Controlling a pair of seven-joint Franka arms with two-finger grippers.
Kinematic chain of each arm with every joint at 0, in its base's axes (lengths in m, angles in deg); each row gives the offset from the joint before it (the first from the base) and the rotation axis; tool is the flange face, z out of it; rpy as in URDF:
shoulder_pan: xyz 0 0 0.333 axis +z
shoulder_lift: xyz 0 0 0 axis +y
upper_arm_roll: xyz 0 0 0.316 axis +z
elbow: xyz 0.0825 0 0 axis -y
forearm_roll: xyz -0.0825 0 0.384 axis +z
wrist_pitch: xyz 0 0 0 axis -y
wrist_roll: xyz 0.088 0 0 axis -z
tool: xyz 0 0 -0.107 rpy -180 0 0
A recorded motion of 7 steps. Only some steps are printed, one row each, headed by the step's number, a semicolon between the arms.
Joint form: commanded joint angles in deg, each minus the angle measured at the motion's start. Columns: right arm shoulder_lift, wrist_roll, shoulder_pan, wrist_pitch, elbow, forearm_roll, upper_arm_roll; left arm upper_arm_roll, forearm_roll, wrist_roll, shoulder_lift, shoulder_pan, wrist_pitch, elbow.
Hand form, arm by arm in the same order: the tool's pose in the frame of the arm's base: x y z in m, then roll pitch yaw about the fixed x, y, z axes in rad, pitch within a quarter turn. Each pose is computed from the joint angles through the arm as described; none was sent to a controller.
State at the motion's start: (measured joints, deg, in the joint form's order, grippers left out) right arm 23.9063 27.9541 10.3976 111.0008 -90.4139 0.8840 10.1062; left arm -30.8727 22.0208 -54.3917 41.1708 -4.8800 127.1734 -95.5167
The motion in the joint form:
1: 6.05 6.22 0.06 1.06 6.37 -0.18 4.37; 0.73 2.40 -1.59 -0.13 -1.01 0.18 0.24
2: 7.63 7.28 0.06 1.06 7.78 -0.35 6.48; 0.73 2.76 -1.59 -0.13 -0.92 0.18 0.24
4: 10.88 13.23 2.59 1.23 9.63 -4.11 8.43; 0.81 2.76 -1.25 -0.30 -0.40 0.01 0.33
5: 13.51 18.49 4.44 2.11 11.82 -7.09 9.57; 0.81 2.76 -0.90 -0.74 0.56 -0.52 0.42
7: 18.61 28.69 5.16 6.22 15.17 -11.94 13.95; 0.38 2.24 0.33 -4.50 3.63 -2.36 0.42
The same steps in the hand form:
1: 0.6438 0.2680 0.3842 -3.0399 0.0935 -0.1926; 0.5770 -0.3531 0.2283 -3.1182 0.0294 0.1799
2: 0.6413 0.2879 0.3798 -3.0224 0.1062 -0.1797; 0.5777 -0.3521 0.2283 -3.1155 0.0254 0.1775
4: 0.6298 0.3306 0.3588 -3.0623 0.1085 -0.1939; 0.5819 -0.3459 0.2302 -3.1141 0.0229 0.1823
5: 0.6254 0.3595 0.3476 -3.0783 0.0878 -0.2265; 0.5882 -0.3355 0.2348 -3.1096 0.0198 0.1935
7: 0.6212 0.4040 0.3279 -3.0417 0.0585 -0.3168; 0.6058 -0.3055 0.2736 -3.1090 -0.0174 0.2259

